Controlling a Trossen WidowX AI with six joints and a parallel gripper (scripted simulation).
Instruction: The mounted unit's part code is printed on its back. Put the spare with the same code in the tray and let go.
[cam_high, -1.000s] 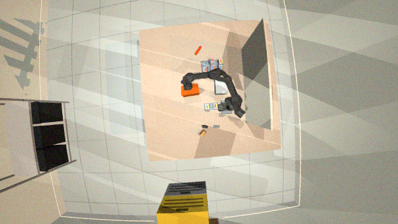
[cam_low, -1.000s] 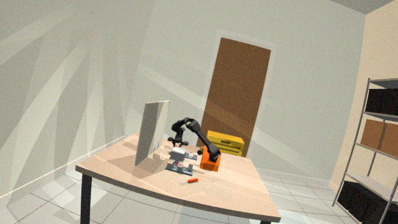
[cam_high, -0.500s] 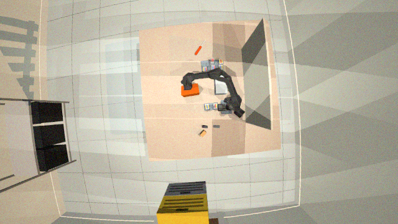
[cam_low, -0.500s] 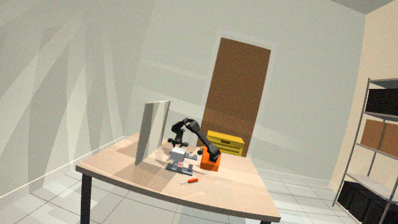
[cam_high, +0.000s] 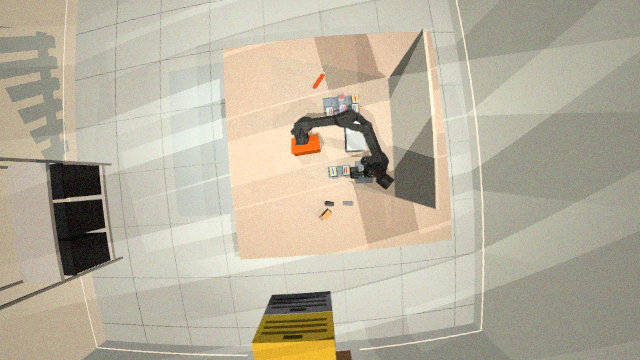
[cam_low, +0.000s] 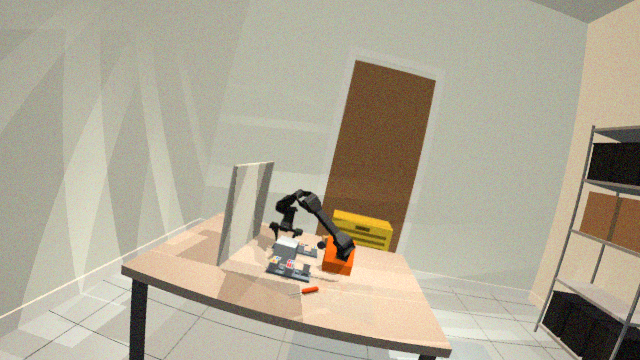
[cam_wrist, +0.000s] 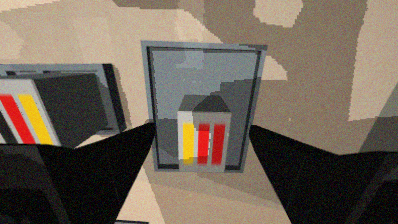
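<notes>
The grey spare is 10 mm above my gripper tip. Also, from my gripper tip: holder: 140 mm behind, 10 mm to the left, 20 mm below; tall grey panel: 180 mm ahead, 200 mm to the left, 200 mm above; shallow grey tray: 20 mm below.
</notes>
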